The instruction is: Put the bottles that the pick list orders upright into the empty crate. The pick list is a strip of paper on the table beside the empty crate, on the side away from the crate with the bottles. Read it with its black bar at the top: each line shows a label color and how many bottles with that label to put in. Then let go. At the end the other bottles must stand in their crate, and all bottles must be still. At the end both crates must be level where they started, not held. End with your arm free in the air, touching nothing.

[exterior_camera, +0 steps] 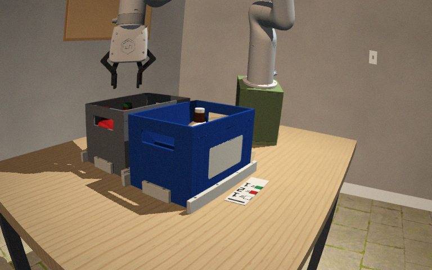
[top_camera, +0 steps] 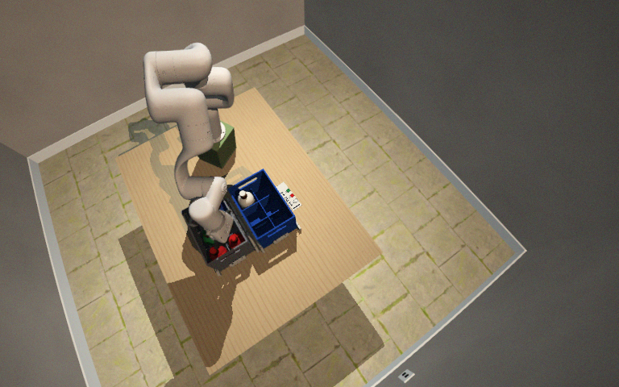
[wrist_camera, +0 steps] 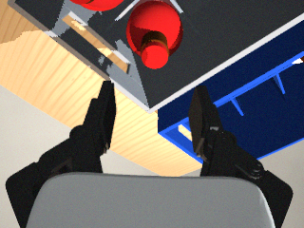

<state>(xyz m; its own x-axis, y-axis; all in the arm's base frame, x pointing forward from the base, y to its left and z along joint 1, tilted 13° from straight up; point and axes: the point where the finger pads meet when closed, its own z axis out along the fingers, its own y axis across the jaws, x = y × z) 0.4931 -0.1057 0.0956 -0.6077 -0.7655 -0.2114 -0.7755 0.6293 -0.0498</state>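
The red bottle lies 150 mm below my hand. The rest, counted from my hand: grey crate 80 mm behind, 50 mm to the right, 160 mm below; then green-label bottle 70 mm behind, 100 mm to the right, 150 mm below; then blue-label bottle 180 mm behind, 20 mm to the right, 150 mm below.
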